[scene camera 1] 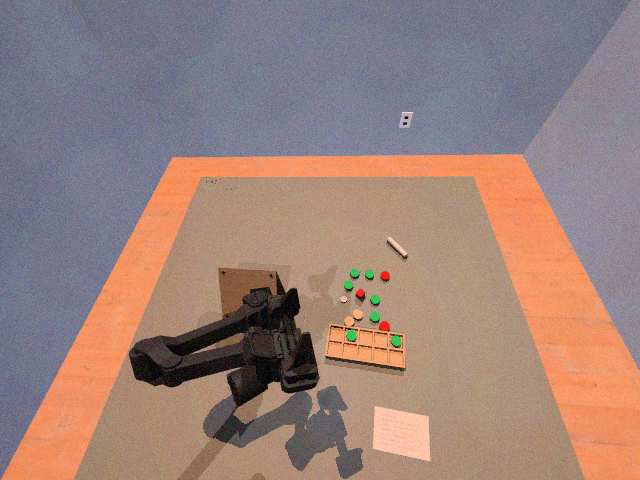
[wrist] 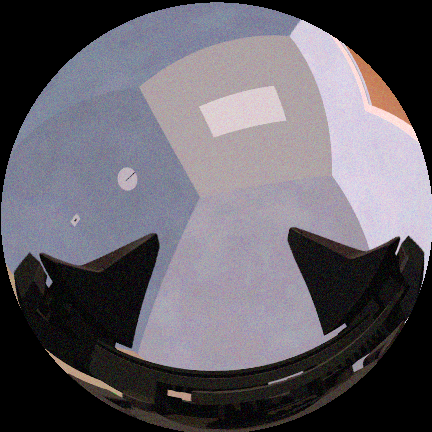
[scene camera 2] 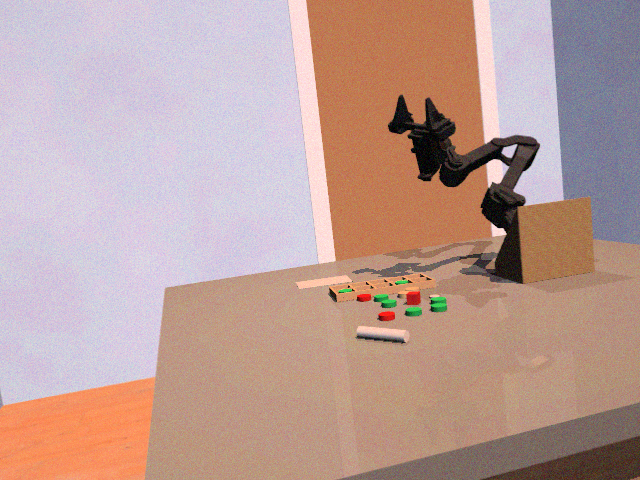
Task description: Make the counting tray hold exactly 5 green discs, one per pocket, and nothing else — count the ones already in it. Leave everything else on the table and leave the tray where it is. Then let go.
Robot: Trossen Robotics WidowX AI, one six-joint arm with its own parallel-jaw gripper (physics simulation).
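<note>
The wooden counting tray (scene camera 1: 364, 362) (scene camera 2: 345, 297) has two rows of five pockets. Two green discs sit in its far row in scene camera 1: one disc (scene camera 1: 351, 335) (scene camera 2: 402, 282) second from the left, one disc (scene camera 1: 395, 341) (scene camera 2: 345, 291) at the right end. Several loose green discs lie beyond the tray, among them a near one (scene camera 1: 374, 316) (scene camera 2: 381, 298), a middle one (scene camera 1: 374, 299) (scene camera 2: 388, 303) and a far one (scene camera 1: 354, 273) (scene camera 2: 438, 307). My gripper (scene camera 1: 302, 315) (scene camera 2: 414, 98) (wrist: 224, 237) is open and empty, high above the table, fingers pointing up, left of the tray in scene camera 1.
Red discs (scene camera 1: 385, 275) (scene camera 1: 384, 326), a red cube (scene camera 1: 360, 293) (scene camera 2: 413, 298), orange discs (scene camera 1: 357, 314) (scene camera 1: 349, 321) and a small pale disc (scene camera 1: 343, 299) lie among the loose greens. A white cylinder (scene camera 1: 397, 247) (scene camera 2: 382, 334), a paper sheet (scene camera 1: 402, 432) and the brown base block (scene camera 1: 248, 281) (scene camera 2: 555, 240) also show.
</note>
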